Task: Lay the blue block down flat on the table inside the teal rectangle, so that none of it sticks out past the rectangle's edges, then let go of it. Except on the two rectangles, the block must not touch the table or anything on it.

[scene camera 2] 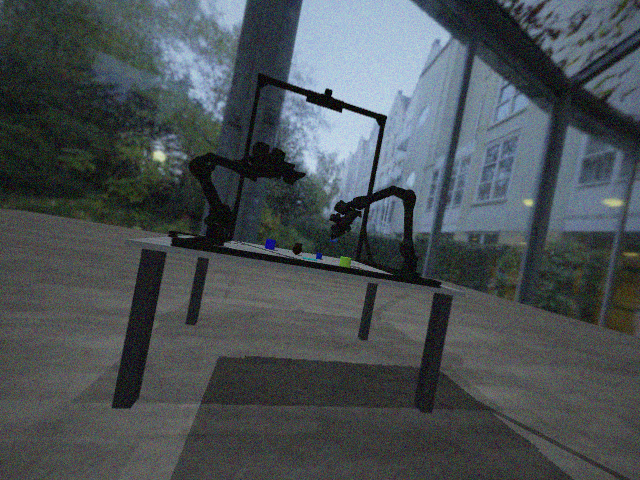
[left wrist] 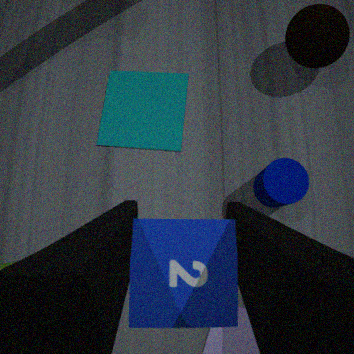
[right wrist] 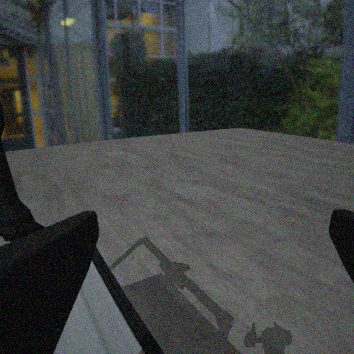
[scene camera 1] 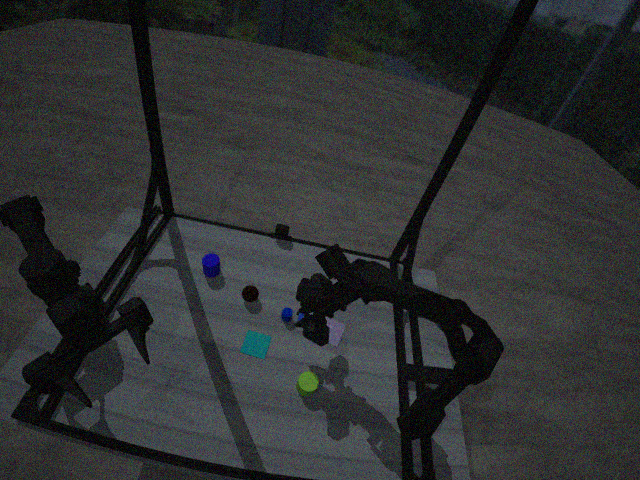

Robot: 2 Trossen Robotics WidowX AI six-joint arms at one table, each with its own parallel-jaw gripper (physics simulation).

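Frame: origin at the left arm's base, x right, y ahead, z up, level; centimetres.
Seen in the pictures: left gripper, between the fingertips: [scene camera 2: 330,240] [left wrist: 181,212] [scene camera 1: 296,320]; right gripper, between the fingertips: [scene camera 2: 300,170] [right wrist: 214,222] [scene camera 1: 120,383]; left arm's base, origin of its link: [scene camera 2: 407,274] [scene camera 1: 413,425]; right arm's base, origin of its link: [scene camera 2: 213,239].
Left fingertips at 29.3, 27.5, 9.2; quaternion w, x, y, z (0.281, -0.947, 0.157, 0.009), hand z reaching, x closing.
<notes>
Offsets run from my left fingertips to a thing's top centre, as dx, dy, dz. "pt": to the spot under its first point.
The blue block @(-0.5, -1.8, +1.5) [scene camera 1: 300,316] [scene camera 2: 333,239] [left wrist: 183,272], marked with a white 2, is between the fingers of my left gripper [scene camera 1: 301,322] [scene camera 2: 333,237] [left wrist: 181,212], which is shut on it. It hangs well above the table. The teal rectangle @(pt -0.9, +10.3, -11.0) [scene camera 1: 255,344] [scene camera 2: 311,258] [left wrist: 144,111] lies bare on the table, left of and nearer the front than the block in scene camera 1, and ahead of the fingertips in the left wrist view. The lilac rectangle @(pt +1.0, -13.7, -11.1) [scene camera 1: 336,331] [left wrist: 245,332] is partly hidden by my left gripper. My right gripper [scene camera 1: 119,383] [scene camera 2: 302,176] [right wrist: 214,222] is open and empty, high at the left.
A small blue cylinder @(+7.0, +0.6, -8.0) [scene camera 1: 286,314] [scene camera 2: 318,255] [left wrist: 286,181] stands near the block's side of the teal rectangle. A dark round object @(+14.3, +10.9, -6.1) [scene camera 1: 250,293] [scene camera 2: 297,248] [left wrist: 317,36] is behind it. A larger blue cylinder @(+25.3, +22.8, -5.8) [scene camera 1: 210,265] [scene camera 2: 270,243] stands farther back, a lime cylinder @(-13.9, -1.9, -6.8) [scene camera 1: 308,382] [scene camera 2: 345,261] in front.
</notes>
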